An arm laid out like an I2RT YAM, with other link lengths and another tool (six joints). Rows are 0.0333 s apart.
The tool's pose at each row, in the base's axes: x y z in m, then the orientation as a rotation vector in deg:
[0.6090 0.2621 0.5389 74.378 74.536 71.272]
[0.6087 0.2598 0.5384 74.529 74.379 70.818]
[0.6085 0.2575 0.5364 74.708 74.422 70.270]
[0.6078 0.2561 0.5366 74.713 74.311 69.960]
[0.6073 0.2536 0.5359 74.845 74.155 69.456]
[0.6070 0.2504 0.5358 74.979 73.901 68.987]
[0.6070 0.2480 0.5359 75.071 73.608 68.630]
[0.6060 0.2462 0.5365 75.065 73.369 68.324]
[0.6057 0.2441 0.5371 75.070 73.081 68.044]
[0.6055 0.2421 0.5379 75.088 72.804 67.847]
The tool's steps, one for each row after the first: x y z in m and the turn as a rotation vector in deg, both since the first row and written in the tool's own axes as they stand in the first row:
[-0.0023 -0.0004 -0.0004 0.087 -0.406 -0.125]
[-0.0047 -0.0023 -0.0005 0.336 -0.761 -0.327]
[-0.0060 -0.0021 -0.0013 0.337 -1.023 -0.474]
[-0.0086 -0.0027 -0.0019 0.427 -1.456 -0.638]
[-0.0117 -0.0027 -0.0024 0.451 -1.925 -0.759]
[-0.0141 -0.0024 -0.0025 0.401 -2.339 -0.836]
[-0.0158 -0.0019 -0.0037 0.317 -2.671 -0.959]
[-0.0179 -0.0012 -0.0042 0.204 -3.017 -1.049]
[-0.0198 -0.0003 -0.0046 0.087 -3.307 -1.087]

